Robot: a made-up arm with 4 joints.
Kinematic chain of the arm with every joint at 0, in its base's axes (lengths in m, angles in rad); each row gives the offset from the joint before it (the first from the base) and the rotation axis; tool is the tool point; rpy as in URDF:
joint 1: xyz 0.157 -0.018 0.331 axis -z
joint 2: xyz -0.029 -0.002 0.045 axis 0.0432 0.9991 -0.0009
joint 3: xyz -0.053 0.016 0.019 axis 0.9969 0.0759 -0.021
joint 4: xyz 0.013 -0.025 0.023 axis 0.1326 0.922 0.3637
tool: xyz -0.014 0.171 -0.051 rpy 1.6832 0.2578 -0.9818
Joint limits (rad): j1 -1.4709..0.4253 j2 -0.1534..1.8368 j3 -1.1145..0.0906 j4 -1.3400..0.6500
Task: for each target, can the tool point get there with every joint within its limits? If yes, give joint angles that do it. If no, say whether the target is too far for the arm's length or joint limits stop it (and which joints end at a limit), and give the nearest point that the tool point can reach.
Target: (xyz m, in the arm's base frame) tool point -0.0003 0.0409 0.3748
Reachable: yes | joints -0.5665 1.1118 -0.4279 -0.2272
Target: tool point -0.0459 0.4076 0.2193
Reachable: no: too far | nearest point 0.0718 0.1608 0.3275 | short by 0.294 m
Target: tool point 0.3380 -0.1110 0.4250
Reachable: no: joint limits stop it (at a limit: joint 1, joint 3, joint 4) | nearest point 0.2606 0.0686 0.3932 | short by 0.198 m
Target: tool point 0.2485 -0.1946 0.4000
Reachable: no: joint limits stop it (at a limit: joint 1, joint 3) | nearest point 0.0883 -0.1619 0.3981 | short by 0.164 m
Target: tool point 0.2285 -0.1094 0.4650
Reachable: no: joint limits stop it (at a limit: joint 1, joint 2, joint 3) | nearest point 0.0877 -0.1447 0.4576 | short by 0.145 m
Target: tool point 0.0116 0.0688 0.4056
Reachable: yes | joints -0.2609 1.3599 -0.5823 -0.0808
